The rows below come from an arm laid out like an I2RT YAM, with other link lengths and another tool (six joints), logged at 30 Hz.
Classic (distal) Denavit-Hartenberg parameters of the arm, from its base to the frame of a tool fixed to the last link. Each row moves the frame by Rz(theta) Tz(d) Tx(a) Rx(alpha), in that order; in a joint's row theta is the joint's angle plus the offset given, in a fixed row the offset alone. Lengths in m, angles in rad.
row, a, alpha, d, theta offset
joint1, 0.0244, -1.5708, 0.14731, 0
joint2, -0.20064, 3.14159, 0, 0
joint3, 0.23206, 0, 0, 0.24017
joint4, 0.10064, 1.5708, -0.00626, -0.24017
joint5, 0, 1.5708, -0.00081, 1.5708
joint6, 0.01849, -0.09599, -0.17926, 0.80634
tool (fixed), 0, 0, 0.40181, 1.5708
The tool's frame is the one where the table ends.
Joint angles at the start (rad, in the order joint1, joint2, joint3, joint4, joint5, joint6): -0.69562, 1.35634, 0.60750, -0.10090, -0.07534, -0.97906
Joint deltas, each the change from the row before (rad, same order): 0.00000, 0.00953, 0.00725, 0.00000, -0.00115, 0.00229; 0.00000, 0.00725, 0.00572, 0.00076, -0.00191, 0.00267; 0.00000, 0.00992, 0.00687, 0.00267, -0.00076, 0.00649; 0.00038, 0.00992, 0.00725, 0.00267, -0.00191, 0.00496; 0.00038, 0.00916, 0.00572, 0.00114, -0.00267, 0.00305; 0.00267, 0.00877, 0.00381, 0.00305, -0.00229, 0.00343; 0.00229, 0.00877, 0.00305, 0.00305, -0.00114, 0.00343; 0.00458, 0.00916, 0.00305, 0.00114, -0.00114, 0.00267; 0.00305, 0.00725, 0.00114, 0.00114, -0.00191, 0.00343
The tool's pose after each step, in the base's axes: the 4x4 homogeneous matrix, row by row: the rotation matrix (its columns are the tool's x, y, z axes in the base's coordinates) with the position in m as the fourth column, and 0 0 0 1 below. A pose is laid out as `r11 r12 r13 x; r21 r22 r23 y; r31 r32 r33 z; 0 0 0 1`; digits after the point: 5 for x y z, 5 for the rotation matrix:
-0.72111 0.49368 0.48609 0.28519; 0.37318 0.86790 -0.32784 -0.24012; -0.58373 -0.05500 -0.81008 -0.03490; 0 0 0 1
-0.72007 0.49440 0.48690 0.28629; 0.37552 0.86770 -0.32571 -0.24036; -0.58351 -0.05170 -0.81046 -0.03511; 0 0 0 1
-0.71701 0.49831 0.48743 0.28760; 0.38116 0.86574 -0.32437 -0.24094; -0.58362 -0.04679 -0.81068 -0.03551; 0 0 0 1
-0.71463 0.50023 0.48894 0.28927; 0.38490 0.86487 -0.32227 -0.24137; -0.58408 -0.04211 -0.81060 -0.03577; 0 0 0 1
-0.71422 0.50039 0.48939 0.29039; 0.38777 0.86497 -0.31852 -0.24120; -0.58269 -0.03773 -0.81182 -0.03663; 0 0 0 1
-0.71434 0.49905 0.49057 0.29189; 0.38923 0.86593 -0.31412 -0.24032; -0.58156 -0.03345 -0.81281 -0.03774; 0 0 0 1
-0.71470 0.49865 0.49046 0.29290; 0.39139 0.86629 -0.31042 -0.23955; -0.57967 -0.02990 -0.81430 -0.03916; 0 0 0 1
-0.71736 0.49572 0.48954 0.29399; 0.39209 0.86808 -0.30447 -0.23775; -0.57589 -0.02647 -0.81710 -0.04106; 0 0 0 1
-0.71904 0.49422 0.48859 0.29453; 0.39443 0.86906 -0.29860 -0.23600; -0.57219 -0.02199 -0.81983 -0.04303; 0 0 0 1

